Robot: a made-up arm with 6 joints.
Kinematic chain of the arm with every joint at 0, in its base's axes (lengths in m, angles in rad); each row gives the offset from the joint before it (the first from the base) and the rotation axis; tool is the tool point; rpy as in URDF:
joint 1: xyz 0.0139 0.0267 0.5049 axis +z
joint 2: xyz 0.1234 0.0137 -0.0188 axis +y
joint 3: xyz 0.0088 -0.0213 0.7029 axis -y
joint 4: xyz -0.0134 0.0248 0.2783 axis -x
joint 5: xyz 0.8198 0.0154 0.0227 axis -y
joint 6: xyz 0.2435 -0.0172 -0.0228 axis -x
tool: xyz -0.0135 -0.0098 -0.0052 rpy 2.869 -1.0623 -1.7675
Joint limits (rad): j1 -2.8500..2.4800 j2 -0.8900..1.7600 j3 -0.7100..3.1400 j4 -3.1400..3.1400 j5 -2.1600..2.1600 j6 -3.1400..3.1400
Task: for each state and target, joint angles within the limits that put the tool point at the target. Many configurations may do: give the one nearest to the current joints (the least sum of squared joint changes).
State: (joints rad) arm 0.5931 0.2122 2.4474 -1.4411 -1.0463 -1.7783
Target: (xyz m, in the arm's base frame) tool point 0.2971 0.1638 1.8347
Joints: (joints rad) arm -0.2133 0.7883 2.5322 -1.2580 -0.9634 -1.7744
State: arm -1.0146 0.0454 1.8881 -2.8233 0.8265 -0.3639
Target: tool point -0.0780 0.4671 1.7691
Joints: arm -1.3811 0.2201 2.6029 -2.9799 1.0612 -0.3489
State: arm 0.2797 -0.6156 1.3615 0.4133 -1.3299 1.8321
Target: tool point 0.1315 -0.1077 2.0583
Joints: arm -0.0427 -0.1363 1.1725 0.8018 -1.2513 1.8112
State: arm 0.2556 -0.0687 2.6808 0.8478 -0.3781 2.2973
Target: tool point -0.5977 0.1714 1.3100
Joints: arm -0.2830 0.3947 3.1400 0.8347 -0.3476 2.2985
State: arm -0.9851 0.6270 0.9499 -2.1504 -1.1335 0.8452
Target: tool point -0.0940 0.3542 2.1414
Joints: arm -0.8056 -0.1865 1.3119 -2.3079 -0.8835 0.8586
